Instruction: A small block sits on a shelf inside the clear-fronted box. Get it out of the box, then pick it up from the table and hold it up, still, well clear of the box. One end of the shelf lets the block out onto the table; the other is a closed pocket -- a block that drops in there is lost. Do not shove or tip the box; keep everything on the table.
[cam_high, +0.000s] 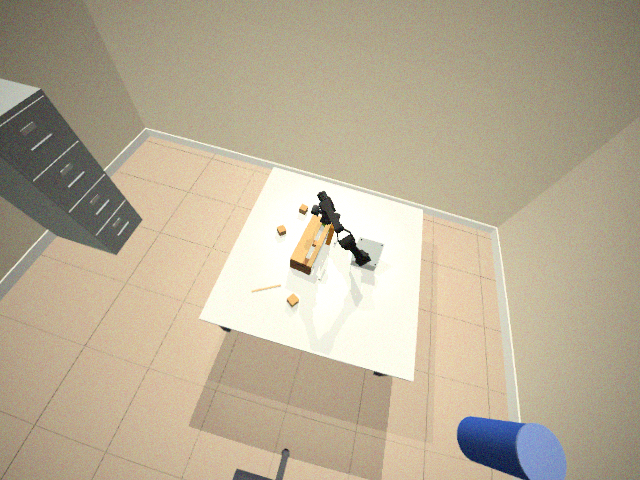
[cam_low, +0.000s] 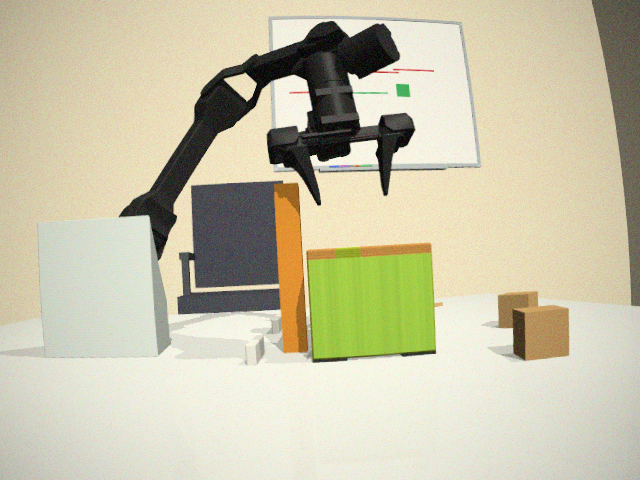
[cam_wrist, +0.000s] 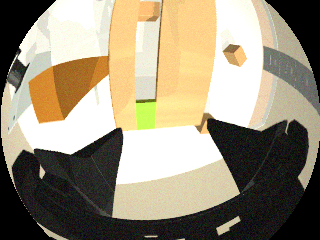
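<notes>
The box is 10 mm behind my gripper tip, 150 mm to the left of it and 130 mm below it. From my gripper tip the other things lie so: thin stick 190 mm ahead, 520 mm to the left, 190 mm below; then small tan block 140 mm to the left, 100 mm below; then orange bar 80 mm behind, 60 mm to the left, 80 mm below.
</notes>
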